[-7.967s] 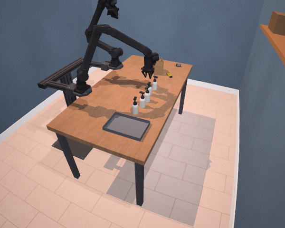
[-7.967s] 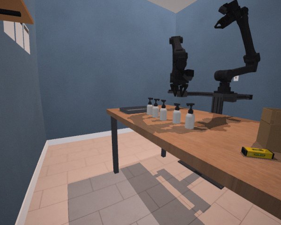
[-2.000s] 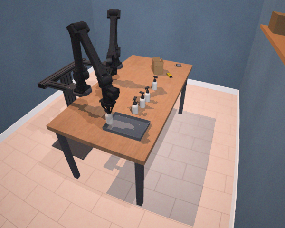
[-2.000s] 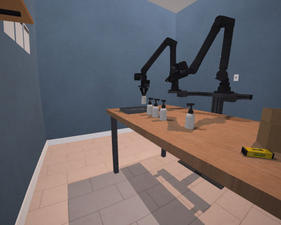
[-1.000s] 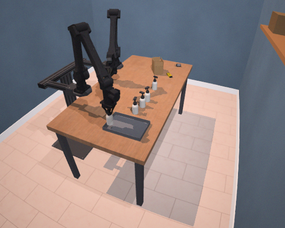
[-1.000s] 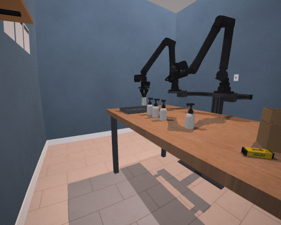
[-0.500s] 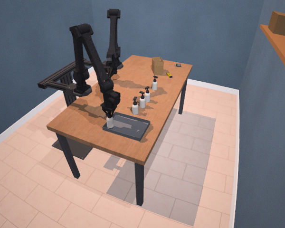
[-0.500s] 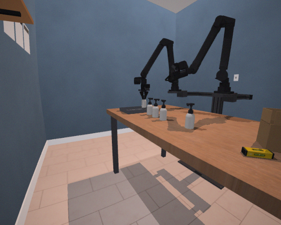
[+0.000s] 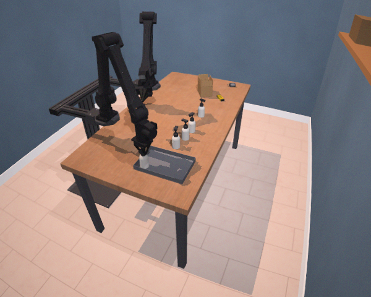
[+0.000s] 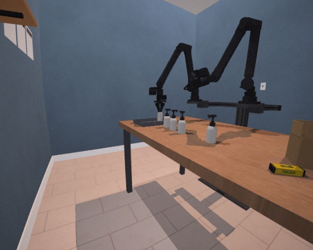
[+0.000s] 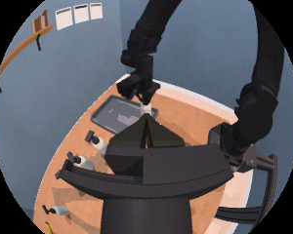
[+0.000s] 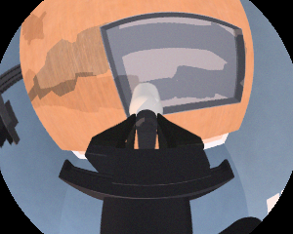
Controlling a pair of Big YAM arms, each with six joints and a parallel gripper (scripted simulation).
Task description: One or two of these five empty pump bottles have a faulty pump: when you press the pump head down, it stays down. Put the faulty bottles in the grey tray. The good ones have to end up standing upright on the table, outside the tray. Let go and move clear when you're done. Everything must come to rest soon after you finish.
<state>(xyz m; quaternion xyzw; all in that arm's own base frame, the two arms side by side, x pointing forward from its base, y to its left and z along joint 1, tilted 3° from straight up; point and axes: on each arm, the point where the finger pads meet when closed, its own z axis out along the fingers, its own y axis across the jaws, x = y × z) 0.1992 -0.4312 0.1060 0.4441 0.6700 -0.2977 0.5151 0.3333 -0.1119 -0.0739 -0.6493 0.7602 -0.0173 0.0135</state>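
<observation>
Right now my right hand is 10 cm short of the grey tray, 9 cm above it and 6 cm to the right of it. Round my right hand: dark object (130 cm to the left, 15 cm ahead, 9 cm below); yellow spirit level (100 cm to the left, 13 cm ahead, 9 cm below).
</observation>
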